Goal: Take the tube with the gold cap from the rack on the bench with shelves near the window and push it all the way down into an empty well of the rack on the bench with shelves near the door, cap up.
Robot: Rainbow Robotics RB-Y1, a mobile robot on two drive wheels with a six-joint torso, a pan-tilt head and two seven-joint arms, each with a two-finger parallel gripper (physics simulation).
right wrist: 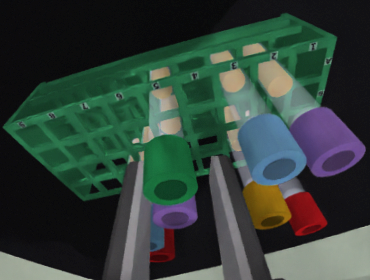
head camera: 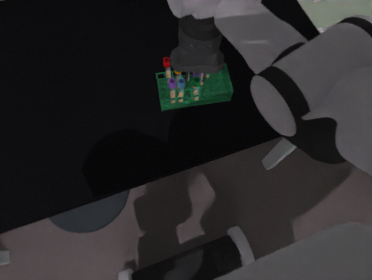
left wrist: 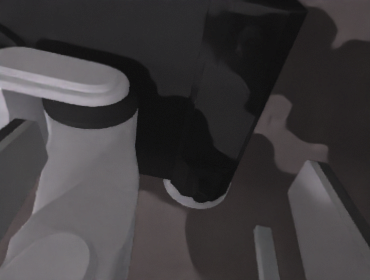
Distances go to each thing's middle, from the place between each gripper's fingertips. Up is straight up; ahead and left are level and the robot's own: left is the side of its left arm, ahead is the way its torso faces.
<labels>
Right now the green rack (head camera: 217,88) is 56 cm ahead of my left hand, 43 cm to the right of it and 24 cm above it.
Right now the green rack is 70 mm below my right hand, 10 mm to the right of it and 10 mm ahead of it.
</labels>
